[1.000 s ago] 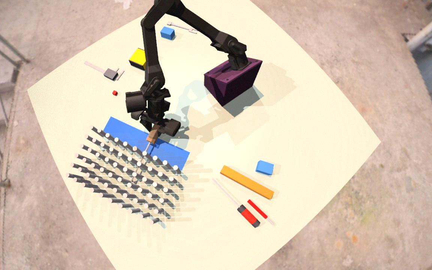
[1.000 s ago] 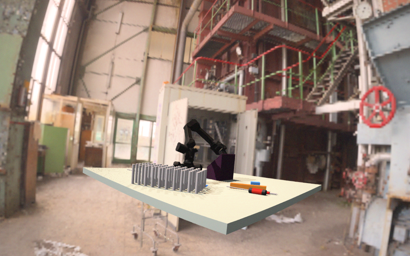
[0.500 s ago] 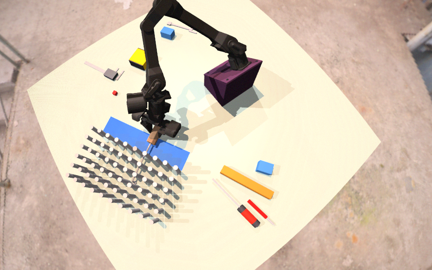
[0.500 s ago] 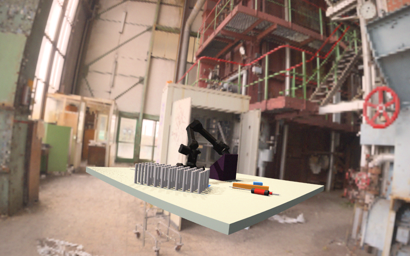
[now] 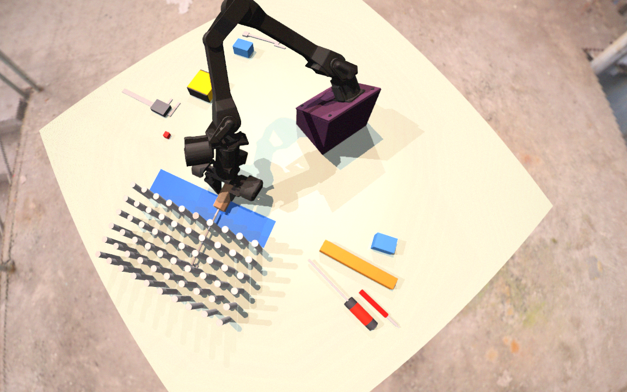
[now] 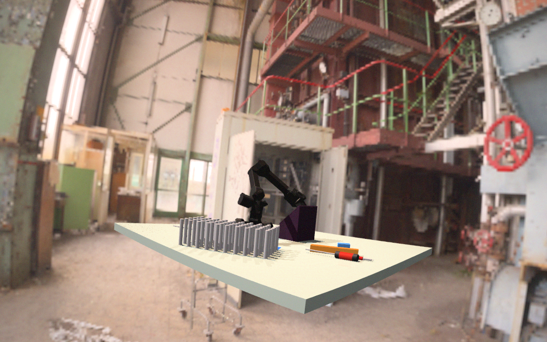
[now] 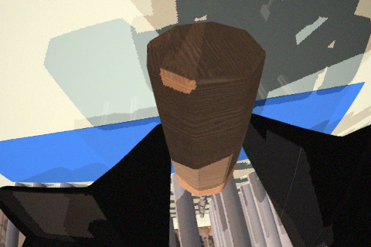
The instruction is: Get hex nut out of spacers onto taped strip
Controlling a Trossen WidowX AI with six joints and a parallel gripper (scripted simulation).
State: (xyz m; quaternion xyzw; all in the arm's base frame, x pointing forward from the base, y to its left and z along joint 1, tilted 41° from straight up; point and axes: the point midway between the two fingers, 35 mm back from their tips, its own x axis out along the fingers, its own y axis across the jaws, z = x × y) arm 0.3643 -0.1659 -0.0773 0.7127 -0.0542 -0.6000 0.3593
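Right now my gripper tip is 50 mm short of the blue taped strip, 20 mm to the left of it and 10 mm above it. The rest, counted from my gripper tip: yellow block (190 mm behind, 330 mm to the right, 10 mm above); red cube (10 mm ahead, 290 mm to the right); thin-shafted tool (90 mm ahead, 40 mm to the left).
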